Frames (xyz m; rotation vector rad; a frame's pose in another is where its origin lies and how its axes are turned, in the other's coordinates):
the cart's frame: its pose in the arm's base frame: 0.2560 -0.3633 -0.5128 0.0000 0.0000 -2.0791
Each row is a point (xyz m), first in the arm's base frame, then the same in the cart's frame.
Working: the arm's base frame: its pose in the cart's frame: -0.1928 -0.4005 0.5128 0.0000 0.0000 2.0791

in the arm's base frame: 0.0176 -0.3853 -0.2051
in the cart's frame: 0.1352 -0.1976 0.3077
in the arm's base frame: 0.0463 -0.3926 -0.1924
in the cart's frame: 0.1277 -0.1689 0.3204
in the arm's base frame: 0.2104 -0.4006 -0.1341
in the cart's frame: 0.0548 -0.0217 0.3787
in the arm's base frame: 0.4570 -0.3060 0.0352
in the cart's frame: -0.1479 0.1477 0.5480
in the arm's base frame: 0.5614 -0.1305 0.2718
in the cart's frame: -0.3520 0.1535 0.7846
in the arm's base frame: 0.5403 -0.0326 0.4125
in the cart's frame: -0.4273 0.0874 0.9253
